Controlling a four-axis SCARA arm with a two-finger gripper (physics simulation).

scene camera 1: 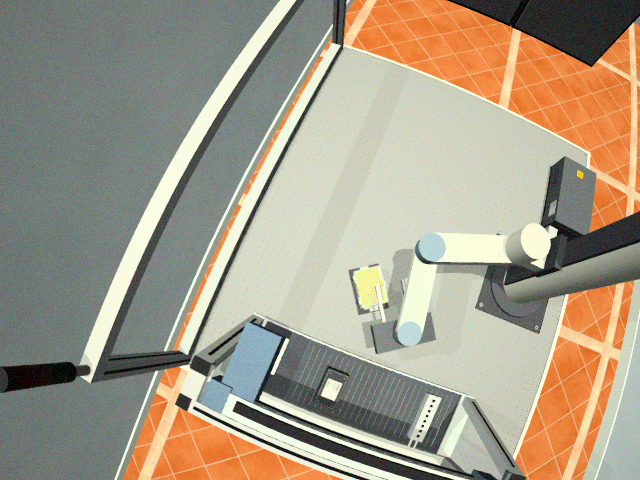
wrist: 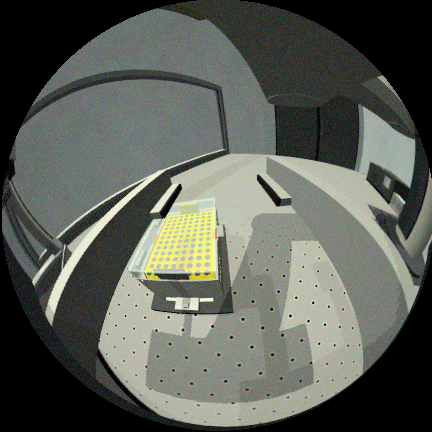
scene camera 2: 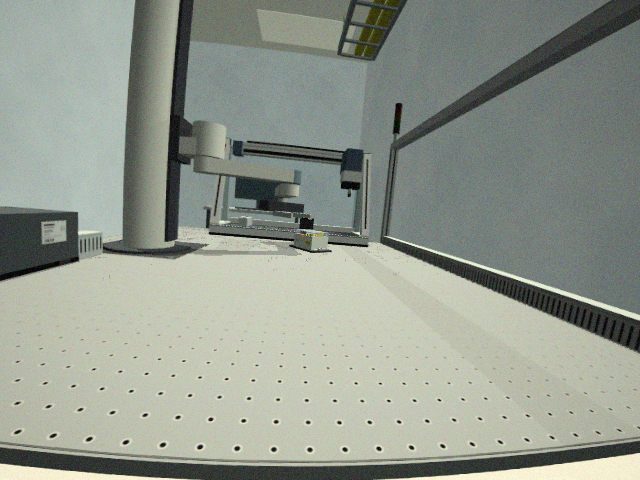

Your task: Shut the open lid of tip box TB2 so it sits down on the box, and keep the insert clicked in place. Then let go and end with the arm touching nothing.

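Frame: origin at the arm's base, x left, y up, z ahead, level; centimetres.
Where they show: gripper, fingertip midpoint: (scene camera 1: pixel 390 281) (wrist: pixel 217 171) (scene camera 2: pixel 301 216); arm's base at its link origin: (scene camera 1: pixel 517 284) (scene camera 2: pixel 149 250).
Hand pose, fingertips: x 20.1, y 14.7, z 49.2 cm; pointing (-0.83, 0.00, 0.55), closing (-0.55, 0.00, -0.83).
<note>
Things, the pixels of their top centre, and the offset from my fingertips. "spot": a spot on its surface instead. Level surfaces: height alone.
- Tip box TB2 at its top centre: (wrist: pixel 178 225) (scene camera 1: pixel 371 286) (scene camera 2: pixel 311 230) dx +2.6, dy -5.7, dz +4.6 cm
- clear lid at a spot on its surface: (wrist: pixel 141 252) spot: dx +7.6, dy -5.7, dz +5.2 cm
- dark controller box at a spot on its surface: (scene camera 2: pixel 38 240) spot: dx -55.3, dy -7.3, dz -52.7 cm
- perforated table at its surface level: dy -13.4 cm
- low rail at a spot on its surface: (scene camera 1: pixel 258 198) spot: dx -11.3, dy -10.0, dz +51.3 cm
Tip box TB2 (scene camera 1: pixel 359 297) (scene camera 2: pixel 310 241) (wrist: pixel 185 290) stands on a dark base plate. Its yellow insert (scene camera 1: pixel 368 281) (wrist: pixel 187 237), full of round holes, lies level inside the rim. A clear lid (wrist: pixel 141 252) lies over the insert in the wrist view, with its side wall standing out at the left; I cannot tell whether it sits fully down. My gripper (scene camera 1: pixel 391 293) (wrist: pixel 217 171) is shut to its narrowest, with a gap between the fingers and nothing in it. One finger hangs over the box; the other is beside it. Contact with the lid cannot be made out.
A gantry machine with a dark ribbed deck (scene camera 1: pixel 374 395) stands near the box. The arm's column (scene camera 1: pixel 578 271) (scene camera 2: pixel 149 124) and a dark controller box (scene camera 1: pixel 570 196) (scene camera 2: pixel 38 240) stand on the perforated table (scene camera 1: pixel 413 139) (scene camera 2: pixel 258 320). A low rail (scene camera 1: pixel 258 198) runs along the table's edge.
</note>
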